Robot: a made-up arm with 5 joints. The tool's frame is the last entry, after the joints.
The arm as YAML. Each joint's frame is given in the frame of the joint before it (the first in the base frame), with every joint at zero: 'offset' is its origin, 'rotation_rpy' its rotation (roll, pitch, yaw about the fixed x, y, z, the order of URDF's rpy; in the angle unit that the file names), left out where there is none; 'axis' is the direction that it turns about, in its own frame. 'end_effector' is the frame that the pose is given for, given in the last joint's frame.
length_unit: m
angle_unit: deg
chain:
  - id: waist
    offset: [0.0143, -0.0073, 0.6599]
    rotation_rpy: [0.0, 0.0, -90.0]
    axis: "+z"
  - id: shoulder
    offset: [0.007, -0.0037, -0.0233]
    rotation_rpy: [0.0, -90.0, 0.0]
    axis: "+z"
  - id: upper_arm
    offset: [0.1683, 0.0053, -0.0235]
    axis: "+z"
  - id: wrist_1
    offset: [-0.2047, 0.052, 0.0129]
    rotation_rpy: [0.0, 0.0, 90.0]
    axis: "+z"
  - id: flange
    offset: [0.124, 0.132, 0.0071]
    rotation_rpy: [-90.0, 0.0, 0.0]
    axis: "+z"
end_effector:
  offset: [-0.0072, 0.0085, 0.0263]
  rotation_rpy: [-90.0, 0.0, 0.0]
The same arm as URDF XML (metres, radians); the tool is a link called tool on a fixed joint. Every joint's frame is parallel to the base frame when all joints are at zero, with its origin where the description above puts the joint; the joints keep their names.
<robot name="arm">
  <joint name="waist" type="continuous">
    <parent link="base"/>
    <child link="link1"/>
    <origin xyz="0.0143 -0.0073 0.6599" rpy="0 0 0"/>
    <axis xyz="0 0 1"/>
  </joint>
  <joint name="shoulder" type="continuous">
    <parent link="link1"/>
    <child link="link2"/>
    <origin xyz="-0.0037 -0.007 -0.0233" rpy="0 0 0"/>
    <axis xyz="0 1 0"/>
  </joint>
  <joint name="upper_arm" type="continuous">
    <parent link="link2"/>
    <child link="link3"/>
    <origin xyz="0.0053 -0.0235 0.1683" rpy="0 0 0"/>
    <axis xyz="0 1 0"/>
  </joint>
  <joint name="wrist_1" type="continuous">
    <parent link="link3"/>
    <child link="link4"/>
    <origin xyz="0.052 0.0129 -0.2047" rpy="0 0 0"/>
    <axis xyz="0 1 0"/>
  </joint>
  <joint name="flange" type="continuous">
    <parent link="link4"/>
    <child link="link5"/>
    <origin xyz="0.124 0.0071 -0.132" rpy="0 0 0"/>
    <axis xyz="0 0 -1"/>
  </joint>
  <joint name="tool_fixed" type="fixed">
    <parent link="link5"/>
    <child link="tool"/>
    <origin xyz="-0.0072 -0.0085 -0.0263" rpy="1.5708 0 0"/>
  </joint>
  <link name="base"/>
  <link name="link1"/>
  <link name="link2"/>
  <link name="link3"/>
  <link name="link4"/>
  <link name="link5"/>
  <link name="tool"/>
</robot>

